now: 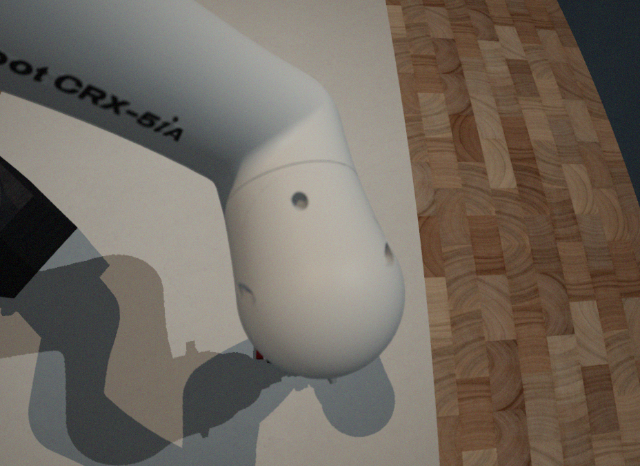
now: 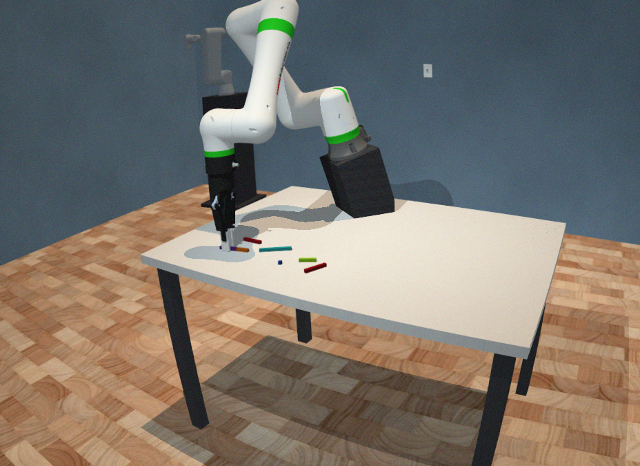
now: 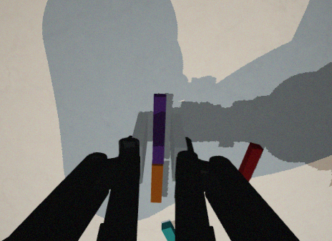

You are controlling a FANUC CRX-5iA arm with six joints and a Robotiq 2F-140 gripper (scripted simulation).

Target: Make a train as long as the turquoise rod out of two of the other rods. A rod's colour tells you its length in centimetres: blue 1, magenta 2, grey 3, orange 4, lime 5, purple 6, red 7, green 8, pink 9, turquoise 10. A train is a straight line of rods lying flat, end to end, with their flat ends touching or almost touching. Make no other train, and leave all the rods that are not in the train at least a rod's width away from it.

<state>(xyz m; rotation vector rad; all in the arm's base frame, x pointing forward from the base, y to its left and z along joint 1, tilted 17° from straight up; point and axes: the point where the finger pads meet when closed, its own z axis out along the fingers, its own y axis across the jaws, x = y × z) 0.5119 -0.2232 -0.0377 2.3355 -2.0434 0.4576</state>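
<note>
Now: the purple rod 3 cm below my hand. The rest, counted from my hand: small blue rod: 21 cm to the left, 4 cm ahead, 3 cm below; turquoise rod: 15 cm to the left, 5 cm behind, 3 cm below; orange rod: 5 cm to the left, 3 cm below, 1 cm behind.
</note>
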